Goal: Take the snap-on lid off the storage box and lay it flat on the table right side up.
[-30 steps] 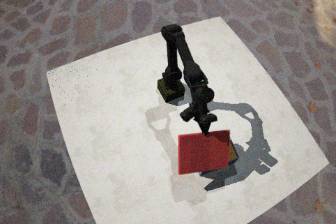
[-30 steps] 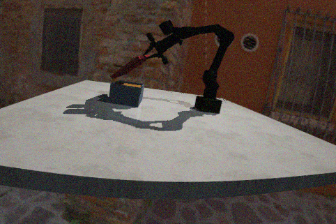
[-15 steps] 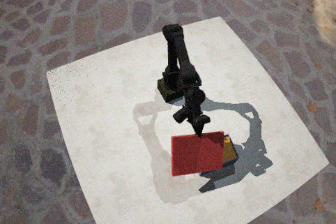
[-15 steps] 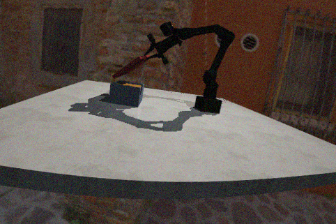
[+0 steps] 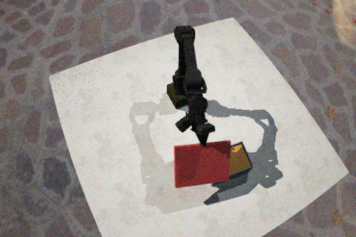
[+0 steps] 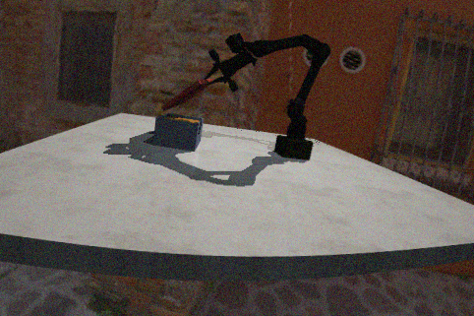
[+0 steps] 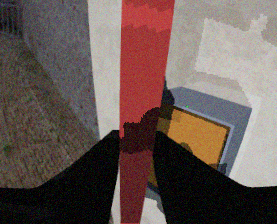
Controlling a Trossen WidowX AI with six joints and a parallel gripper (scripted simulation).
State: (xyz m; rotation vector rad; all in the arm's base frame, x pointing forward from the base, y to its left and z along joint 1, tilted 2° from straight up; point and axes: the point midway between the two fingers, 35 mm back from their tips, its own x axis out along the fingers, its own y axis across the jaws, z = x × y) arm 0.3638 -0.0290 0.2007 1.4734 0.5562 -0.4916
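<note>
Now: the red lid 60 mm ahead of my gripper tip, 10 mm to the right of it and 50 mm below it. From my gripper tip the other things lie so: storage box (50 mm ahead, 130 mm to the left, 190 mm below).
</note>
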